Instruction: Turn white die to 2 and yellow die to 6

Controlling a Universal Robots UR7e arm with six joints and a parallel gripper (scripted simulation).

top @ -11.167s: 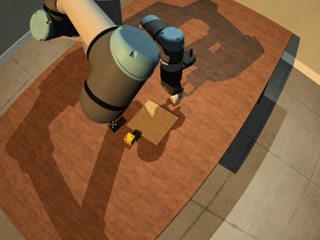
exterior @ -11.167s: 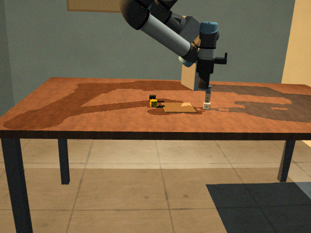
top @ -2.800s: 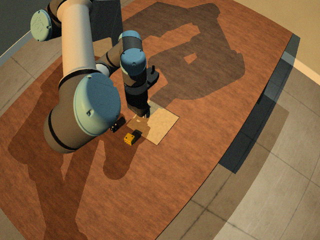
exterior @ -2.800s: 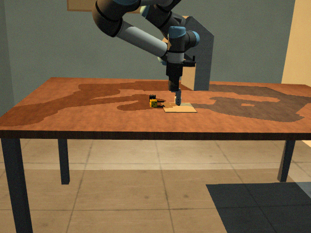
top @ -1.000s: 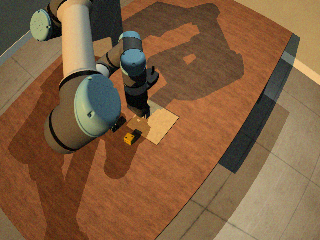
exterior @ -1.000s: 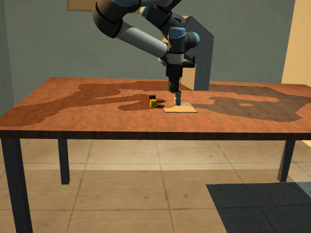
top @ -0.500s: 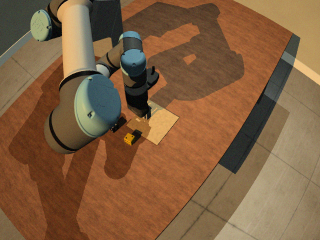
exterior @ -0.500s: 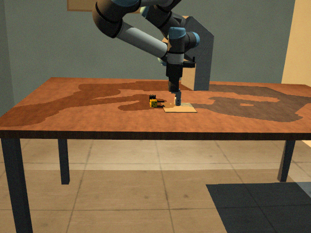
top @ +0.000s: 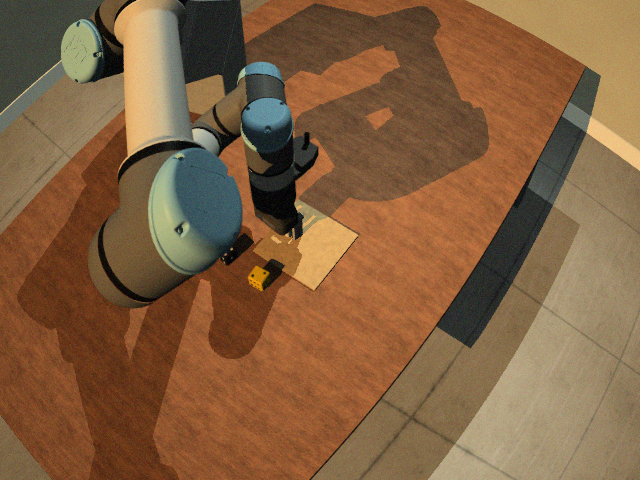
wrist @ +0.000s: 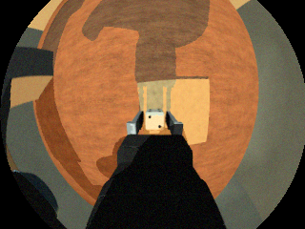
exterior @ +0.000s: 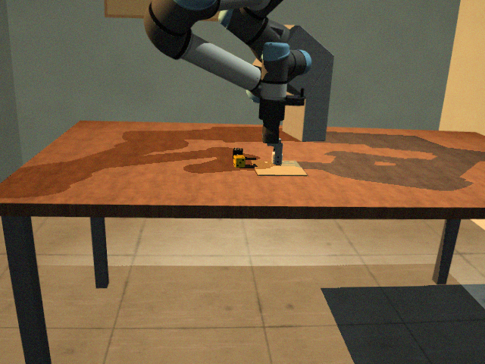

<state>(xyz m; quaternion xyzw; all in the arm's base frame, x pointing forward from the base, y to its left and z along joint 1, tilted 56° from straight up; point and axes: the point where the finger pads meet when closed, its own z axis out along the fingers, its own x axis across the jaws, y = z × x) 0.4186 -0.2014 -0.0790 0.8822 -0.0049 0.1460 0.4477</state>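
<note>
My gripper is now right at the white die. From my hand the other things lie so: yellow die 20 mm ahead, 120 mm to the right, 10 mm below; then tan mat 40 mm ahead, 10 mm to the right, 20 mm below; then black die 60 mm behind, 110 mm to the right, 10 mm below.
</note>
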